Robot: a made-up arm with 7 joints.
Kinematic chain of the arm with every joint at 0, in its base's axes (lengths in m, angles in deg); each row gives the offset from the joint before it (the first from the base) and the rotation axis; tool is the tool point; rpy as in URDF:
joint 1: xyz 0 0 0.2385 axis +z
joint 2: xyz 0 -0.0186 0.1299 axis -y
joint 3: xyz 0 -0.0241 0.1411 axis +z
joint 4: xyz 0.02 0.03 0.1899 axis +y
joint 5: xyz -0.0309 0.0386 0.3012 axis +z
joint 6: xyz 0 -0.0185 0.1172 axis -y
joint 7: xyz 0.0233 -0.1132 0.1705 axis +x
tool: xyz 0 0 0 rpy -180 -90 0
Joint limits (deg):
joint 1: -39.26..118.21
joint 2: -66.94..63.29
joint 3: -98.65..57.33
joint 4: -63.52..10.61
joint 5: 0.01..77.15
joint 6: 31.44..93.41
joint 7: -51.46..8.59
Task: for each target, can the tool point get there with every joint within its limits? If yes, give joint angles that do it. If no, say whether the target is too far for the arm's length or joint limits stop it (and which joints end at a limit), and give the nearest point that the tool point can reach.
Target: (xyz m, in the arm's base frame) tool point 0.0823 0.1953 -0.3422
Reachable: no: joint limits stop it (at a limit: joint 1, joint 2, joint 4, joint 5, joint 6) | nearest point -0.3124 0.4076 0.1363 | short by 0.656 m
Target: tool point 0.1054 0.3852 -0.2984
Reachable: no: joint limits stop it (at a limit: joint 1, joint 2, joint 4, joint 5) | nearest point -0.2502 0.4617 0.1689 | short by 0.592 m
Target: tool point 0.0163 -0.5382 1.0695
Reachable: yes | joints 71.82 21.59 13.63 -21.03 22.72 38.27 -36.95
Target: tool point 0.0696 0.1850 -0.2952
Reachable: no: joint limits stop it (at a limit: joint 1, joint 2, joint 4, joint 5, joint 6) | nearest point -0.3128 0.4072 0.1361 | short by 0.618 m
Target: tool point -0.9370 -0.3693 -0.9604
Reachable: no: too far | nearest point -0.6147 -0.2423 0.0929 | short by 1.109 m
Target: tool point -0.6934 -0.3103 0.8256
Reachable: yes | joints 12.44 46.53 8.03 -23.48 50.04 39.18 -11.46
